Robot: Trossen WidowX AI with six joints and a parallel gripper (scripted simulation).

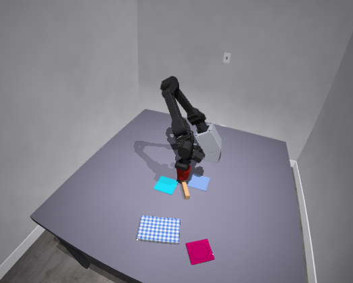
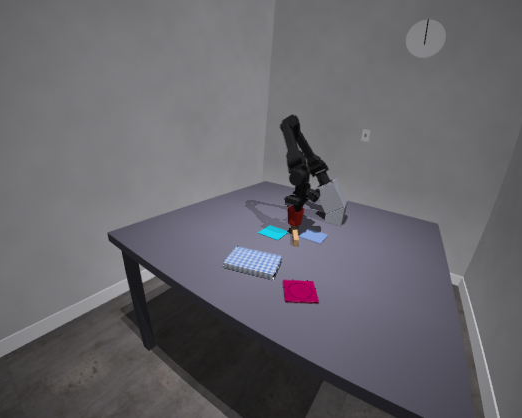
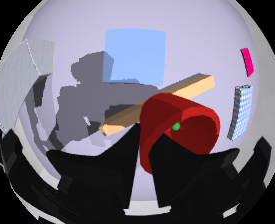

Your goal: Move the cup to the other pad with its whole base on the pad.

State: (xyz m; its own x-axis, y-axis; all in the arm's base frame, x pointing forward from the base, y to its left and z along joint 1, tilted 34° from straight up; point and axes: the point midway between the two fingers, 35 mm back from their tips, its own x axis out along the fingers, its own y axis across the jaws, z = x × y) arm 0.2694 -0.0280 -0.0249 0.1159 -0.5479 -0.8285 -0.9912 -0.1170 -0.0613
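Now: hand 5 cm above the red cup and 3 cm short of it. Also, from my hand: wooden bar (12 cm below, 3 cm ahead, 1 cm to the left); then cyan pad (14 cm below, 8 cm ahead, 7 cm to the right); then green marble (6 cm below, 5 cm ahead, 1 cm to the right).
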